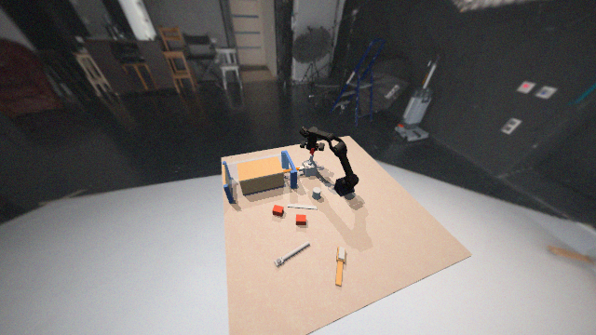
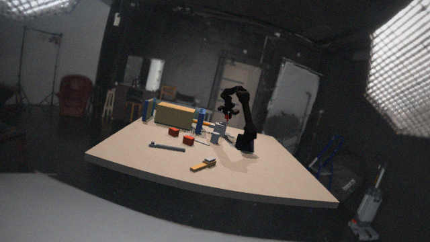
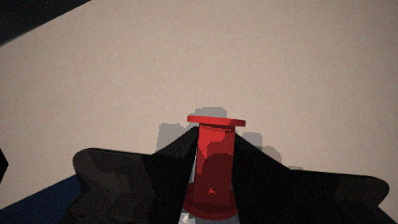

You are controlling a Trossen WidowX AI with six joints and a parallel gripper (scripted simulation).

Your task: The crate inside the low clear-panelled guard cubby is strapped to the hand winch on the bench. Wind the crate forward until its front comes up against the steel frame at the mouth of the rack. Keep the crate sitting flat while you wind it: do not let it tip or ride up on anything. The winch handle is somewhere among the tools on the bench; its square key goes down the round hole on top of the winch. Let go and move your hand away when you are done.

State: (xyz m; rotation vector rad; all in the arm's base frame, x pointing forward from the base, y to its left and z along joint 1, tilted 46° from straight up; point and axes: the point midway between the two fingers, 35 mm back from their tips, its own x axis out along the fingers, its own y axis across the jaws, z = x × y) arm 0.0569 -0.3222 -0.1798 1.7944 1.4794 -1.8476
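Now: the winch handle 40 mm ahead of my gripper tip, 40 mm to the left of it and 30 mm below it. Round my gripper tip: grey winch: 60 mm ahead, 80 mm to the left, 100 mm below; red knob: 10 mm ahead, 10 mm to the left; blue steel frame: 240 mm ahead, 60 mm to the left, 30 mm below.
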